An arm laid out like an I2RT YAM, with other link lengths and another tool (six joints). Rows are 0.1 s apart.
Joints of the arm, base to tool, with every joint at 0 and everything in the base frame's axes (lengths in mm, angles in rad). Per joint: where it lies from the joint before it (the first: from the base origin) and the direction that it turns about. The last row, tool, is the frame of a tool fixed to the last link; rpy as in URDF.
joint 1: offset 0 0 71.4 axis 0 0 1
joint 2: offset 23.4 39.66 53.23 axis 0 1 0
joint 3: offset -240.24 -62.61 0 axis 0 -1 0
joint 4: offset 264.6 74.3 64.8 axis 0 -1 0
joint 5: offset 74.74 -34.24 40.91 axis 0 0 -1
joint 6: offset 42.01 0 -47.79 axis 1 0 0
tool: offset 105 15 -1 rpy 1.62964 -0.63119 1.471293
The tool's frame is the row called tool.
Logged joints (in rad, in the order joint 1, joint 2, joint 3, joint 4, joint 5, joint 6), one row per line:
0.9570 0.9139 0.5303 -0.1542 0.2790 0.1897
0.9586 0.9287 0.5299 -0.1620 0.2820 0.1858
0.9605 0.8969 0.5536 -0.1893 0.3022 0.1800
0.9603 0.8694 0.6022 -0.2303 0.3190 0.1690
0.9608 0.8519 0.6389 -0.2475 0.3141 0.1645
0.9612 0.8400 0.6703 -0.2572 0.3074 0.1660
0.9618 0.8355 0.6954 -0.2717 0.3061 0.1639
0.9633 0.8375 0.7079 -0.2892 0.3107 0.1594
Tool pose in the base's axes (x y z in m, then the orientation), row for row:
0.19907 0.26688 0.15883 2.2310 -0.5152 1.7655
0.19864 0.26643 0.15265 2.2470 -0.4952 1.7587
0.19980 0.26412 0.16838 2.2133 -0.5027 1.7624
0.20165 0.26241 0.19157 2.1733 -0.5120 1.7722
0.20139 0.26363 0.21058 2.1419 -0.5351 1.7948
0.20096 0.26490 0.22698 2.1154 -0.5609 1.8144
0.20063 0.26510 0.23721 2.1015 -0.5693 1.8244
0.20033 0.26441 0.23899 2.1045 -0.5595 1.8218
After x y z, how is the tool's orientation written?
As angles about the fixed x, y, z axes (roll, pitch, yaw), in radians.
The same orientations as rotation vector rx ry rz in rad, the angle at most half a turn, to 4 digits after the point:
1.8936 1.7799 1.4060
1.8922 1.7936 1.3737
1.8782 1.7615 1.4036
1.8585 1.7290 1.4407
1.8458 1.7154 1.4899
1.8402 1.7016 1.5370
1.8339 1.6955 1.5566
1.8296 1.6991 1.5448

